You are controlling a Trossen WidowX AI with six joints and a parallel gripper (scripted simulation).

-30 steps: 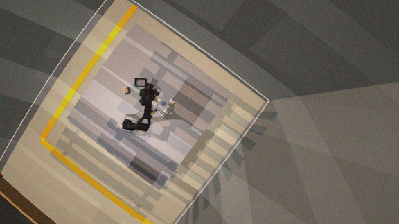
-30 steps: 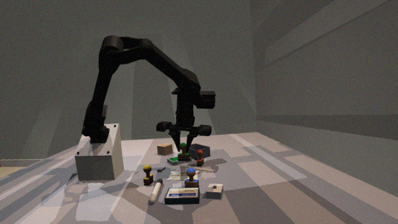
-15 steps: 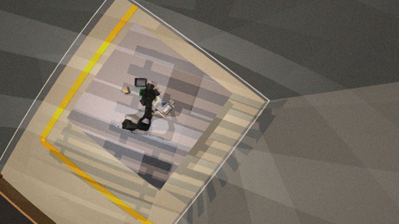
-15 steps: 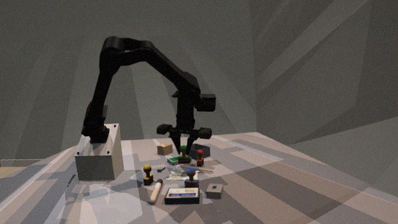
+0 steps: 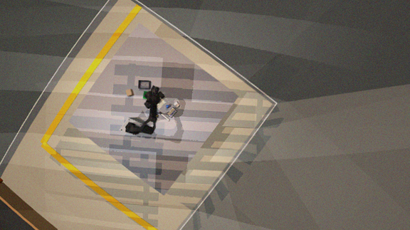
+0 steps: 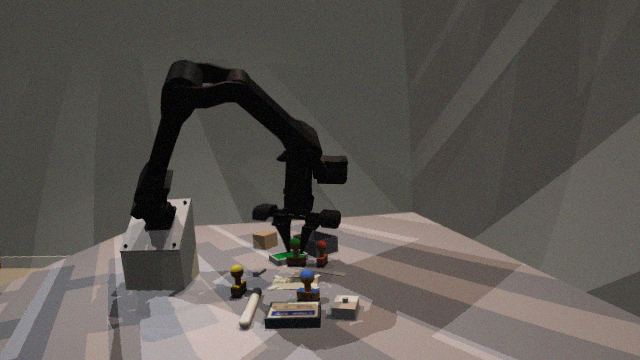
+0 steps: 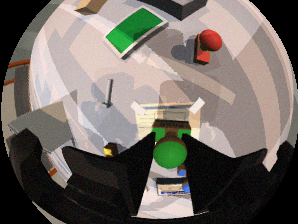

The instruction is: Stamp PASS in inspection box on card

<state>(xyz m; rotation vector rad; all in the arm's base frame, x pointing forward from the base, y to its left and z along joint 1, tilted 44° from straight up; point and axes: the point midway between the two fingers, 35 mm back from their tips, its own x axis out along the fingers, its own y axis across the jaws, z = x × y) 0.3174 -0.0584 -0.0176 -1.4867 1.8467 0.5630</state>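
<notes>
Right now my gripper tip is 1 cm to the left of the card and 7 cm above it. Round my gripper tip: green-knobbed stamp 1 cm below; then blue-knobbed stamp 2 cm ahead, 11 cm to the right, 5 cm below; then red-knobbed stamp 6 cm ahead, 9 cm to the left, 5 cm below.
</notes>
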